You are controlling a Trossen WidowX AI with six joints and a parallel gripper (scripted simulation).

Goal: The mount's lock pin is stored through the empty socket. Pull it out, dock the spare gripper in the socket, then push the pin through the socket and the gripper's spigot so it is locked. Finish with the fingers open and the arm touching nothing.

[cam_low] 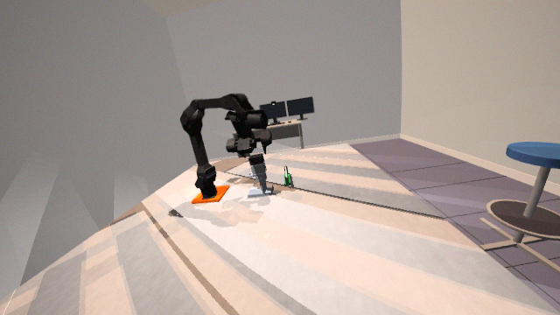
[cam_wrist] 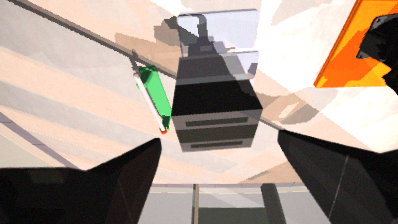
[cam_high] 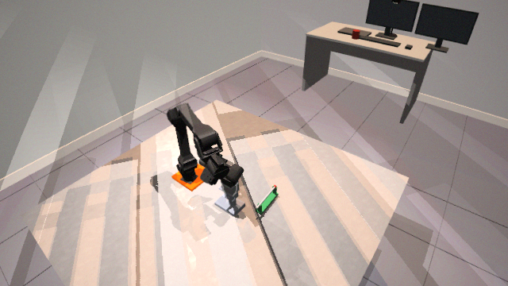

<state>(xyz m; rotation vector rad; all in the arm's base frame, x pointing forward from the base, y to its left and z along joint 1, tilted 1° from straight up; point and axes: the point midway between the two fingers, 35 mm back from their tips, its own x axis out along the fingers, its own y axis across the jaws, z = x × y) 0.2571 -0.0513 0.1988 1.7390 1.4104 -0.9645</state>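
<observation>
The spare gripper lies 10 mm to the right of my gripper tip and 50 mm below it. Also, from my gripper tip: green rack: 130 mm ahead, 80 mm to the left, 160 mm below; grey mount: 10 mm to the right, 130 mm below.
</observation>
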